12 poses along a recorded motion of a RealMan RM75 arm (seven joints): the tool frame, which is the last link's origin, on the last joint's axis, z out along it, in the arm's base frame.
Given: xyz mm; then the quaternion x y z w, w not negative.
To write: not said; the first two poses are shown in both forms.
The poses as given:
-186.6, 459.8, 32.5, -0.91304, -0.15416, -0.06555, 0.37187
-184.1, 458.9, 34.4, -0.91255, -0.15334, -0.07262, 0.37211
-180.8, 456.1, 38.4, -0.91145, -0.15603, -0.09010, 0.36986
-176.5, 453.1, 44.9, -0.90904, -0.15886, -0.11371, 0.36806
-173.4, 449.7, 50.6, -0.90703, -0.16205, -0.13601, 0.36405
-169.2, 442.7, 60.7, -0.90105, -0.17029, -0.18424, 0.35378
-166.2, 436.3, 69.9, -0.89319, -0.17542, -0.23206, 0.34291
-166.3, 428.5, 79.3, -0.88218, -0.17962, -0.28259, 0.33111
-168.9, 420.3, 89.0, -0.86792, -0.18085, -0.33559, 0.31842
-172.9, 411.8, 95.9, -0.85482, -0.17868, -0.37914, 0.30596
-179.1, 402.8, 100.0, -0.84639, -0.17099, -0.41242, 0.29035
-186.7, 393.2, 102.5, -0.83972, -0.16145, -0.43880, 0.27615
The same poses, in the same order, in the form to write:
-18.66, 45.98, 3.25, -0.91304, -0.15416, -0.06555, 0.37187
-18.41, 45.89, 3.44, -0.91255, -0.15334, -0.07262, 0.37211
-18.08, 45.61, 3.84, -0.91145, -0.15603, -0.09010, 0.36986
-17.65, 45.31, 4.49, -0.90904, -0.15886, -0.11371, 0.36806
-17.34, 44.97, 5.06, -0.90703, -0.16205, -0.13601, 0.36405
-16.92, 44.27, 6.07, -0.90105, -0.17029, -0.18424, 0.35378
-16.62, 43.63, 6.99, -0.89319, -0.17542, -0.23206, 0.34291
-16.63, 42.85, 7.93, -0.88218, -0.17962, -0.28259, 0.33111
-16.89, 42.03, 8.90, -0.86792, -0.18085, -0.33559, 0.31842
-17.29, 41.18, 9.59, -0.85482, -0.17868, -0.37914, 0.30596
-17.91, 40.28, 10.00, -0.84639, -0.17099, -0.41242, 0.29035
-18.67, 39.32, 10.25, -0.83972, -0.16145, -0.43880, 0.27615

